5 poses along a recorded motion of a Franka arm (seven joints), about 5.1 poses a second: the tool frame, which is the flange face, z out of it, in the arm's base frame.
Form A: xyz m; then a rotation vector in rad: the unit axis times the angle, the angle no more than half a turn.
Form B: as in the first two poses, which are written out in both.
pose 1, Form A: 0.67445, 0.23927, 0.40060, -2.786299, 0.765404, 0.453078
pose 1, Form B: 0.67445, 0.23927, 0.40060, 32.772, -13.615, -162.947
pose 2, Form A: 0.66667, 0.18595, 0.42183, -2.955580, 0.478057, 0.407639
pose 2, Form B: 0.66667, 0.18595, 0.42183, 19.552, -14.125, -170.527
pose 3, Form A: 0.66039, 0.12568, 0.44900, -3.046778, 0.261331, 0.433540
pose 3, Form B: 0.66039, 0.12568, 0.44900, 10.434, -15.799, -175.467
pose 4, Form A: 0.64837, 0.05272, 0.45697, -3.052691, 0.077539, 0.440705
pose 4, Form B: 0.64837, 0.05272, 0.45697, 3.448, -16.321, -176.246
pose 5, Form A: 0.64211, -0.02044, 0.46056, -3.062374, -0.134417, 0.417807
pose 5, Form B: 0.64211, -0.02044, 0.46056, -4.735, -15.623, -177.876
